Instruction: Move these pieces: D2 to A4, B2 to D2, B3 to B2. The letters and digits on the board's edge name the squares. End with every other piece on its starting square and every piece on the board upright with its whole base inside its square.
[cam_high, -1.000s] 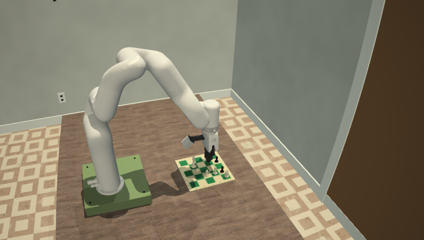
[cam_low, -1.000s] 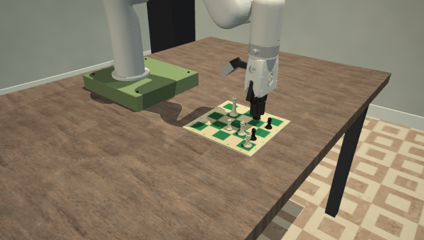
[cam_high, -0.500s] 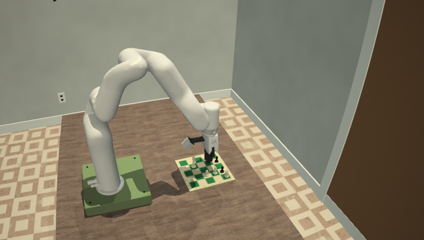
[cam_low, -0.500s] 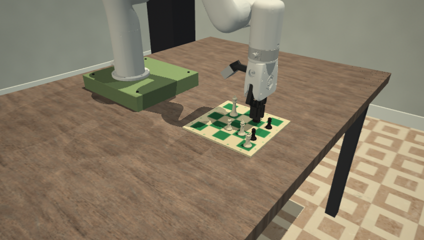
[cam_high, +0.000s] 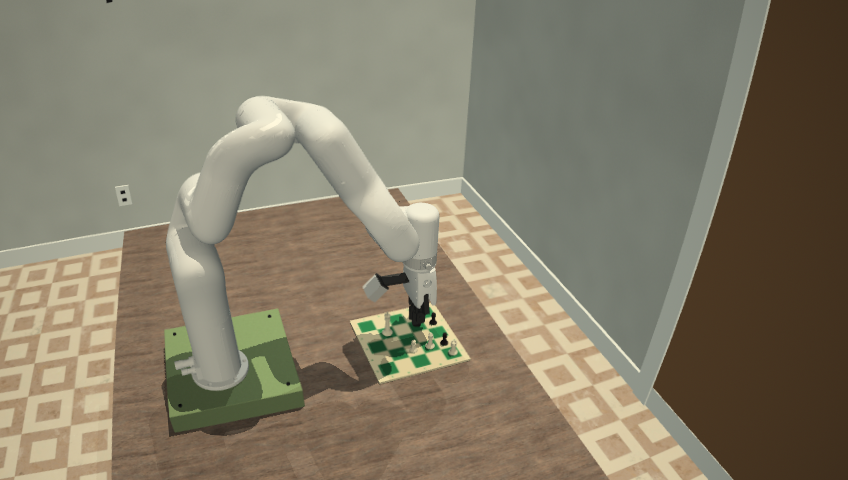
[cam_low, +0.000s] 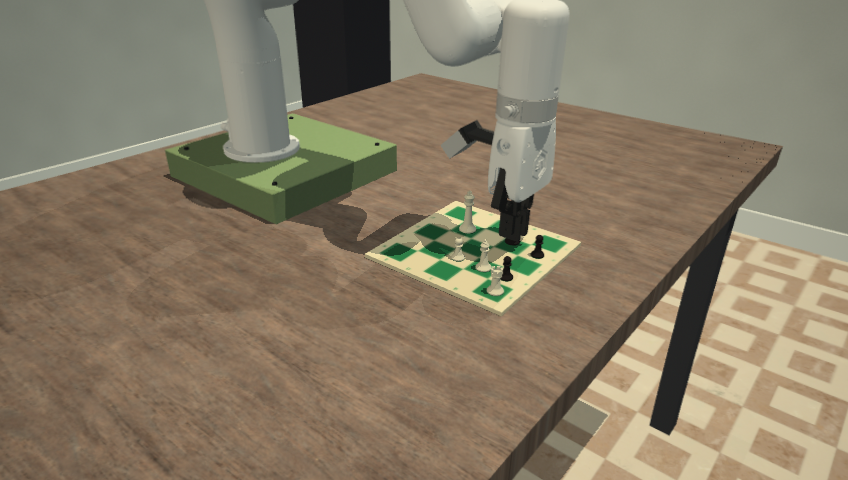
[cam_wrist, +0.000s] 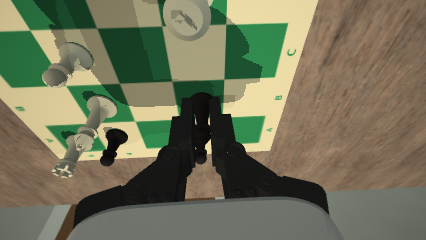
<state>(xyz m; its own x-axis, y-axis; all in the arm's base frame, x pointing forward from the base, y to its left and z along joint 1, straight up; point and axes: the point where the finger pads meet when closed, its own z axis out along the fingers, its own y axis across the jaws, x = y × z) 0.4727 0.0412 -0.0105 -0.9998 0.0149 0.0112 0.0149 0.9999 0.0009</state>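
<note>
Now: the black bishop 1 cm below my hand. Round my hand: chessboard (4 cm to the right, 4 cm below, 4 cm behind); then white pawn (8 cm to the right, 4 cm behind, 2 cm below); then white king (7 cm behind).
</note>
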